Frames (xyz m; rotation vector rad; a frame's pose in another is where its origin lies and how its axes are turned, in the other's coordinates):
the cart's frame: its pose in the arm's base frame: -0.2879 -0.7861 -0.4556 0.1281 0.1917 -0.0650
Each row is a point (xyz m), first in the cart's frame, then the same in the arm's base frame.
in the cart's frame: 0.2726 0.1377 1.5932
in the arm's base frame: 0.2856 -0.8761 1.0592
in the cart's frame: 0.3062 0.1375 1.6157
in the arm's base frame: 0.3227 -0.8810 1.0745
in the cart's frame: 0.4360 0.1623 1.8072
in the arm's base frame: 0.4873 -0.8887 1.2388
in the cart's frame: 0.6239 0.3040 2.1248
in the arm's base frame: 0.7412 -0.8005 1.5286
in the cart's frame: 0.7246 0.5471 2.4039
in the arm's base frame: 0.9103 -0.6023 1.8102
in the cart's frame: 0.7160 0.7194 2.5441
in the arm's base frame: 0.9411 -0.4500 1.9691
